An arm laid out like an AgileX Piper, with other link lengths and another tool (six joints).
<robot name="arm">
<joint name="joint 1" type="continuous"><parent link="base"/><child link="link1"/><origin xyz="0 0 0.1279"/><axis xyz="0 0 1"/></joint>
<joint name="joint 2" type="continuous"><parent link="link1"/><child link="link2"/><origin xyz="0 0 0"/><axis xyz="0 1 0"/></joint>
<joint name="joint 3" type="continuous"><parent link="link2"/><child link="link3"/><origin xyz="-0.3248 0 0.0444"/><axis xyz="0 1 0"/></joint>
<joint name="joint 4" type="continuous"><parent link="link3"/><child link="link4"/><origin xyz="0.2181 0 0.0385"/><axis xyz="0.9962 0 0.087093"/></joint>
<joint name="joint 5" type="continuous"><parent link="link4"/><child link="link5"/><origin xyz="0 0 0"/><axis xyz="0 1 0"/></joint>
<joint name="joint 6" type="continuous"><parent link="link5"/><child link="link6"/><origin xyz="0.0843 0 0.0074"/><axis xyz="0.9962 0 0.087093"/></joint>
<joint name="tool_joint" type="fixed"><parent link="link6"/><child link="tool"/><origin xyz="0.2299 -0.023 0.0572" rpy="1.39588 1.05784 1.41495"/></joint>
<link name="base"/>
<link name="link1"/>
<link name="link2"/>
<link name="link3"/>
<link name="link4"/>
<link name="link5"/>
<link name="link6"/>
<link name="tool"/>
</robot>
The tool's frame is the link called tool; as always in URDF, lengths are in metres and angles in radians. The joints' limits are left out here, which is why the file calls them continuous.
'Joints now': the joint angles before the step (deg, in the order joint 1, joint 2, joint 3, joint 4, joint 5, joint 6). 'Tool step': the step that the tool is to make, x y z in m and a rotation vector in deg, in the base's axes. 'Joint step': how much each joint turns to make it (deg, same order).
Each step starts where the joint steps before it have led.
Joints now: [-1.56, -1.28, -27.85, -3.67, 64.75, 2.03]
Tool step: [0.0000, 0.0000, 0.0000, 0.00, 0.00, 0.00]
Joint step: [0.00, 0.00, 0.00, 0.00, 0.00, 0.00]
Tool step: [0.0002, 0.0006, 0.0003, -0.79, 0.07, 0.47]
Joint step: [0.00, -0.01, 0.00, 0.00, 0.01, -0.92]
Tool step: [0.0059, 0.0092, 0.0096, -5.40, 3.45, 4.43]
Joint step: [0.00, 5.35, -2.92, 0.94, 0.50, -7.44]
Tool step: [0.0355, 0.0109, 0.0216, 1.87, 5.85, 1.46]
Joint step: [-0.03, 15.71, -5.59, 2.43, -4.24, -0.51]
